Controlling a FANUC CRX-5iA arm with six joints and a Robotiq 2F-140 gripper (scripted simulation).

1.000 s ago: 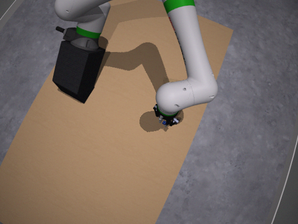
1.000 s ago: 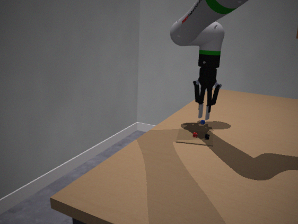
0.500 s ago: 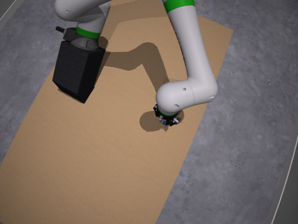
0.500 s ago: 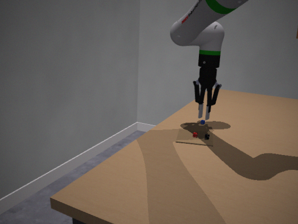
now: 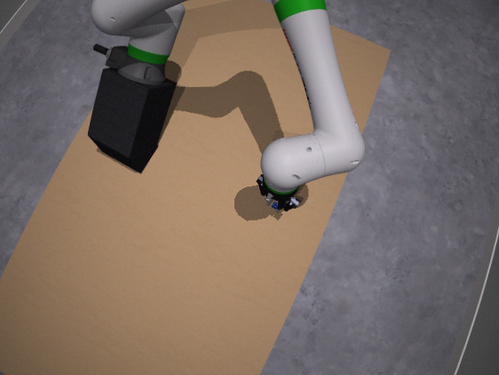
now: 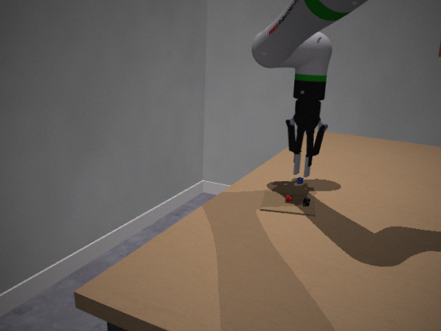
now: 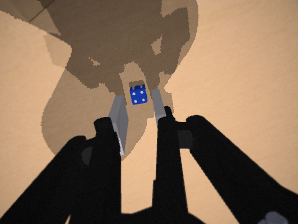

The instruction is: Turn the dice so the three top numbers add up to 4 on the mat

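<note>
Now: the blue die 50 mm below my hand and 10 mm to the left of it. Also, from my hand: red die (190 mm to the left, 40 mm below, 30 mm behind); black die (180 mm to the left, 80 mm behind, 40 mm below); tan mat (190 mm to the left, 50 mm below, 30 mm behind).
</note>
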